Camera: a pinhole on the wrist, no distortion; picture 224 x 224 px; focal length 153.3 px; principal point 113.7 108.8 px. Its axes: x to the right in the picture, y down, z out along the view. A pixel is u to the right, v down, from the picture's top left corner.
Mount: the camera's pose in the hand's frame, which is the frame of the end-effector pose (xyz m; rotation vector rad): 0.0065 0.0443 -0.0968 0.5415 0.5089 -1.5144
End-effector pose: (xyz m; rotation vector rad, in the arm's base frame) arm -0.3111 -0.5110 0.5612 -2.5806 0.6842 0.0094
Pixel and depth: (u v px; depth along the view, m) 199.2 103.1 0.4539
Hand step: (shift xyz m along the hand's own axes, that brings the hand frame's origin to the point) -0.0205 -0.4357 0.1013
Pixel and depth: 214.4 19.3 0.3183
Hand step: -0.1864 -0.3146 0.0196
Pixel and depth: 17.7 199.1 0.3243
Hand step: 0.1905 -0.0007 0.2866
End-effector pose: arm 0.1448 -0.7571 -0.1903 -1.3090 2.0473 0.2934
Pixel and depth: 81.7 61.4 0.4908
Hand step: -0.1559 -0.1781 0.3488
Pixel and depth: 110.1 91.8 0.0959
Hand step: -0.0062 -0.0133 -0.0204
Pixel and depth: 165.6 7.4 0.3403
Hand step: -0.2261 -0.2541 0.0945
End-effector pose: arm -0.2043 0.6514 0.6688 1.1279 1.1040 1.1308
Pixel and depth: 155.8 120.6 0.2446
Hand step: 0.0199 -0.1605 0.0534
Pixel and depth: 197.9 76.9 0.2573
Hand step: -0.0528 -0.2255 0.0161
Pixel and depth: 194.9 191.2 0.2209
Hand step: 0.1203 -0.1863 0.0056
